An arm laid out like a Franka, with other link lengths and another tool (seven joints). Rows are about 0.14 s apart.
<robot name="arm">
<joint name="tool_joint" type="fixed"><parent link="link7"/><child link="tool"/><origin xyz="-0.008 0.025 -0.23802" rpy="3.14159 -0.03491 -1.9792"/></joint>
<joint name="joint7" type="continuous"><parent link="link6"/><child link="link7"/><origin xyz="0.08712 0 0" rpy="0 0 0"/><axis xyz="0 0 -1"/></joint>
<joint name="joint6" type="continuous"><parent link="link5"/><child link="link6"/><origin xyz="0 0 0" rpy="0 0 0"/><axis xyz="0 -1 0"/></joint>
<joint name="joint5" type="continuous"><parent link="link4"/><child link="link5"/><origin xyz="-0.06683 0 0.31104" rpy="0 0 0"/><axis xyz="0 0 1"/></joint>
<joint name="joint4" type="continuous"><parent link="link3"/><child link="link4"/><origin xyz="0.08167 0 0" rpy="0 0 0"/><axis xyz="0 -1 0"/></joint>
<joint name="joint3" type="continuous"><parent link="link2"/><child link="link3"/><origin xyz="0 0 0.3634" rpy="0 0 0"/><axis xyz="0 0 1"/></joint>
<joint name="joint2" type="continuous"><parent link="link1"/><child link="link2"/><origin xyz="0 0 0" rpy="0 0 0"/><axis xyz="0 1 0"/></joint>
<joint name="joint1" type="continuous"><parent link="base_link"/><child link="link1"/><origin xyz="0 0 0.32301" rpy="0 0 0"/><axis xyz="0 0 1"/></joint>
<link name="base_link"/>
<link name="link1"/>
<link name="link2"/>
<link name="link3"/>
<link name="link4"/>
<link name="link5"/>
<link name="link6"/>
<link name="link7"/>
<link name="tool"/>
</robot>
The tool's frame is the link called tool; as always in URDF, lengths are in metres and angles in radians. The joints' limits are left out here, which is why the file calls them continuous.
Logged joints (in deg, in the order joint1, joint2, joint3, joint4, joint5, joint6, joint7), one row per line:
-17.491 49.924 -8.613 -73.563 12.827 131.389 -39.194
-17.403 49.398 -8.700 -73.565 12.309 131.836 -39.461
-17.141 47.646 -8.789 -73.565 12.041 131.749 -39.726
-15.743 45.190 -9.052 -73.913 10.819 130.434 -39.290
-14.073 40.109 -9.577 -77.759 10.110 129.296 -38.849
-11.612 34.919 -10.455 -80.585 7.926 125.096 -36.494
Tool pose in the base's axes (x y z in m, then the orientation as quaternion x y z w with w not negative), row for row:
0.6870 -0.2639 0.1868 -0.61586 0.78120 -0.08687 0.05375
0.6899 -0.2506 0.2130 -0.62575 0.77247 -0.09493 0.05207
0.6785 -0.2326 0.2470 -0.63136 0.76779 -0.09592 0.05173
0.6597 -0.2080 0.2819 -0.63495 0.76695 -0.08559 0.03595
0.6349 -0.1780 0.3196 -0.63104 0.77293 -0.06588 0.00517
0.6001 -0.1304 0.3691 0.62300 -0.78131 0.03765 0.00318
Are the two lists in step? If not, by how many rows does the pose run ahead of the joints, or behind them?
The pose runs 2 rows ahead of the joints: the pose in row i belongs to the joints in row i + 2.
